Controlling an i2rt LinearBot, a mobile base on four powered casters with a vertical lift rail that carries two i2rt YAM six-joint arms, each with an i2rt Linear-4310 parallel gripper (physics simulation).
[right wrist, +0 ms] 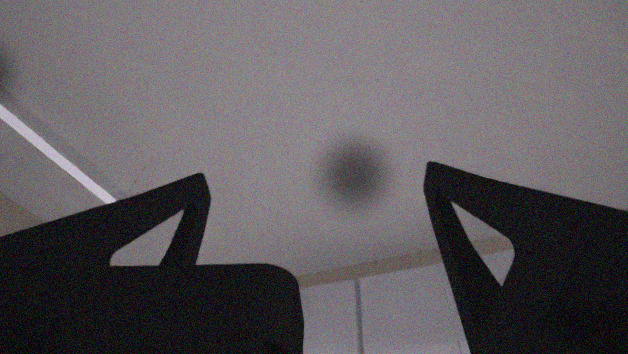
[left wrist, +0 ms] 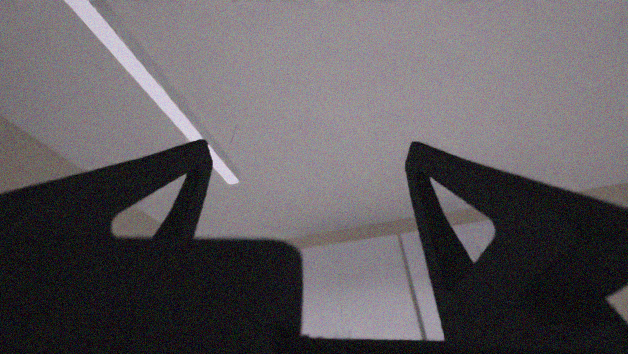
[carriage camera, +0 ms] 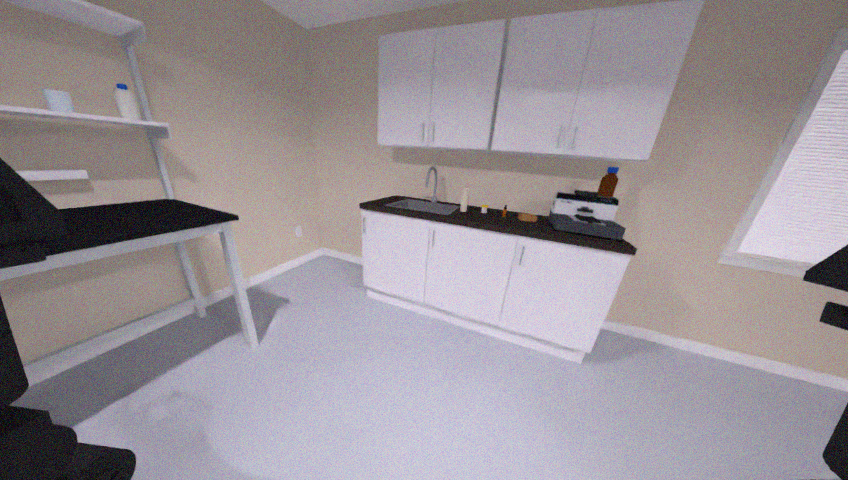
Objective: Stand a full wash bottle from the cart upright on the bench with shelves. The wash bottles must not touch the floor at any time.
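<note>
The bench with shelves stands at the left of the carriage view, with a black top and a pale frame. A white bottle with a blue cap and a pale beaker-like container stand on its shelf. The cart and its wash bottles do not show in these views. My left gripper is open and empty, pointed up towards the ceiling. My right gripper is also open and empty, pointed up towards the ceiling. Both grippers are far from the bench.
A white counter with a sink stands across the room. On it are a grey and white device with a brown, blue-capped bottle, and several small items. White wall cabinets hang above. A window is at the right.
</note>
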